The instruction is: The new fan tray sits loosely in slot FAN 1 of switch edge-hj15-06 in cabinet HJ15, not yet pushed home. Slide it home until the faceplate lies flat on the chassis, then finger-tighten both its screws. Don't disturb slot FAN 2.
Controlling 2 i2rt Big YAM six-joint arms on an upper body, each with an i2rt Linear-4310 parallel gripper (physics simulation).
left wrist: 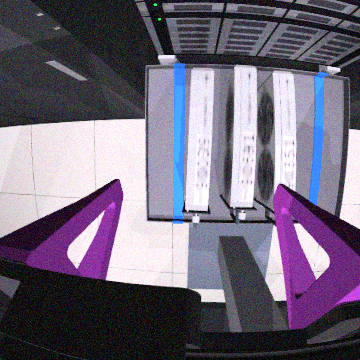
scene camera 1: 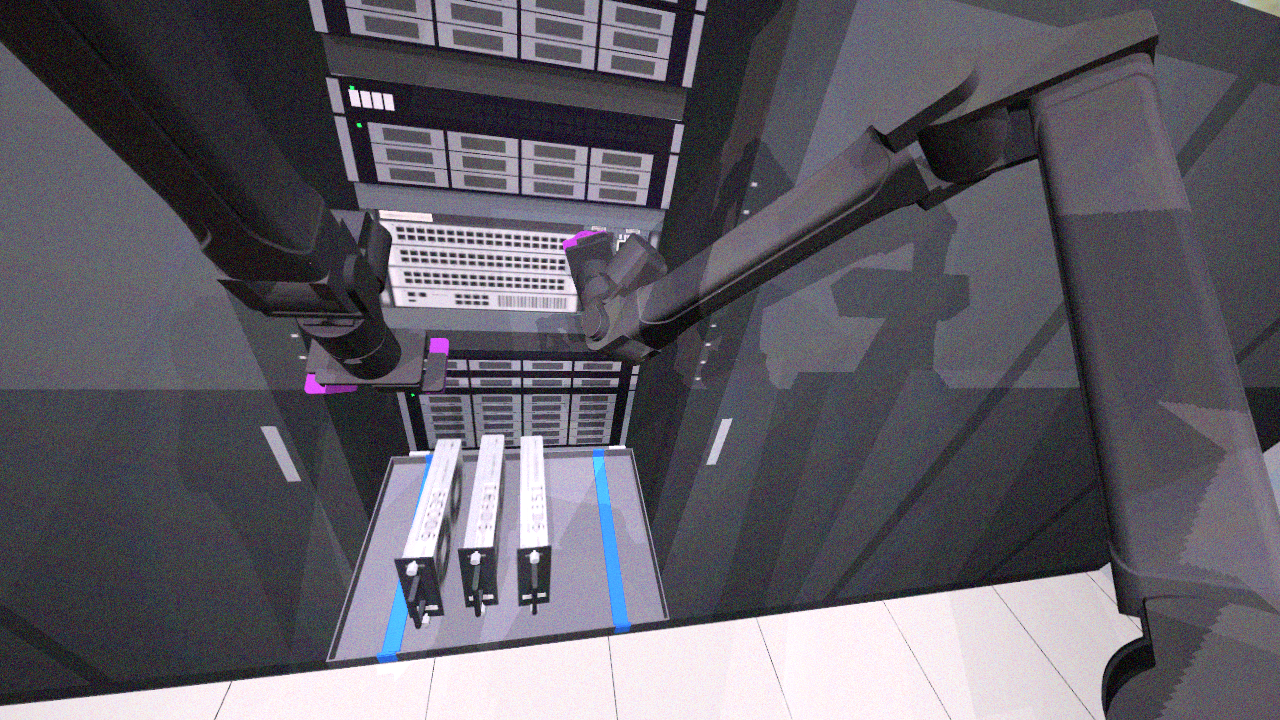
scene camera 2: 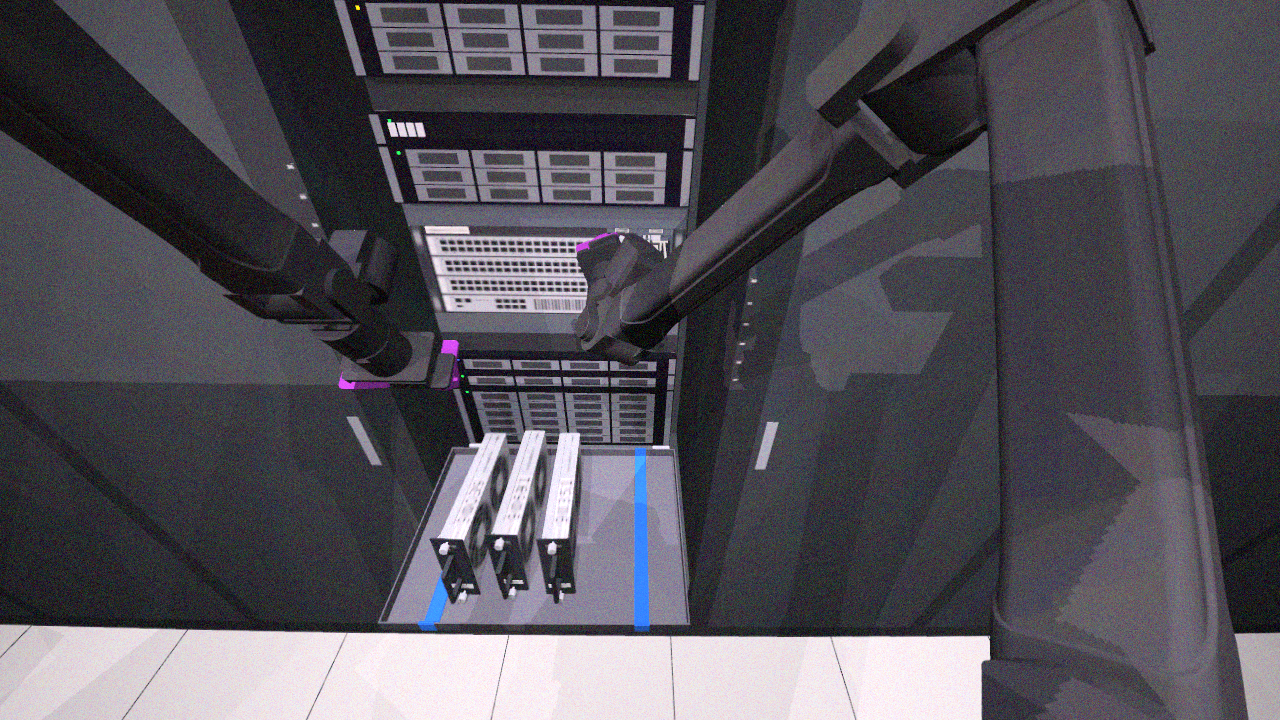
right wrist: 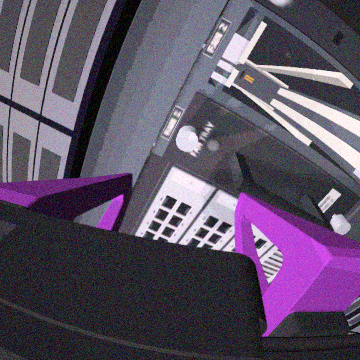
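Observation:
The switch (scene camera 1: 483, 261) (scene camera 2: 510, 268) is the pale ported unit in mid-cabinet. In the right wrist view, the fan tray's dark faceplate (right wrist: 280, 145) carries a handle, an upper-left screw (right wrist: 187, 139) and a lower-right screw (right wrist: 341, 224). Whether it lies flat on the chassis is hard to judge. Slot FAN 2 (right wrist: 260, 89) is beside it, with pale strips inside. My right gripper (right wrist: 184, 192) (scene camera 1: 583, 240) (scene camera 2: 597, 241) is open, its fingers apart below the upper-left screw, holding nothing. My left gripper (left wrist: 197, 188) (scene camera 1: 375, 365) (scene camera 2: 402, 368) is open and empty, away from the switch.
A grey shelf tray (scene camera 1: 640, 573) (scene camera 2: 666, 573) (left wrist: 160, 150) sticks out below, with blue tape strips and three fan trays (scene camera 1: 481, 510) (scene camera 2: 517, 501) (left wrist: 245, 135) standing on it. Servers (scene camera 1: 519, 161) (scene camera 2: 537, 174) sit above the switch and more (scene camera 1: 519, 416) (scene camera 2: 563, 411) below. Dark cabinet doors flank both sides.

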